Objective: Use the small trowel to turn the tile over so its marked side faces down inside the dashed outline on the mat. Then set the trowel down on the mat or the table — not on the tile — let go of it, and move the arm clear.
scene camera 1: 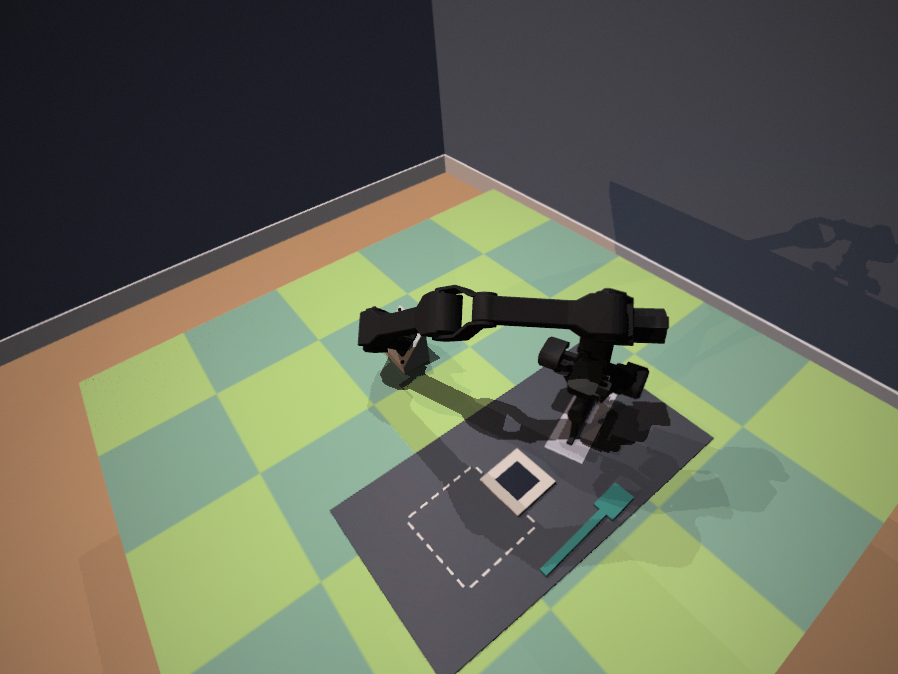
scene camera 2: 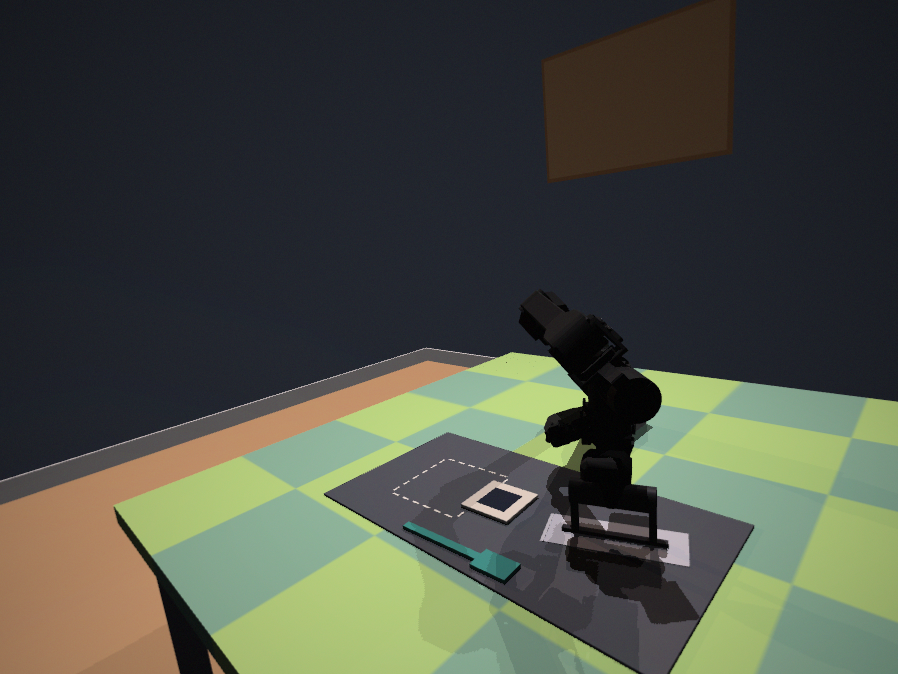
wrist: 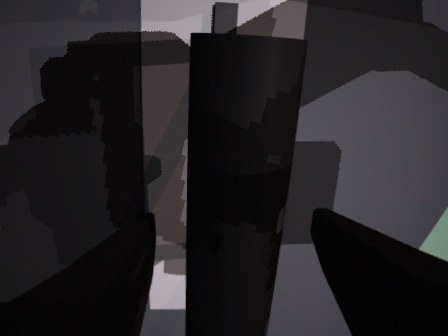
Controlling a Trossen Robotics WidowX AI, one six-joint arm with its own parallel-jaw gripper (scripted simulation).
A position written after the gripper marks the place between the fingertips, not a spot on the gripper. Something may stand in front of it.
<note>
The gripper [scene camera 2: 612, 497] is open, with nothing in its grasp. Further things: a tile [scene camera 1: 517, 481], a teal trowel [scene camera 2: 498, 567] and a dark roller stand [scene camera 2: 653, 544].
The tile shows as well in scene camera 2 [scene camera 2: 499, 501]. The teal trowel shows as well in scene camera 1 [scene camera 1: 615, 499]. The dark roller stand is seen too in scene camera 1 [scene camera 1: 582, 420]. The wrist view misses the tile: it is out of frame. The wrist view misses the teal trowel: it is out of frame.
</note>
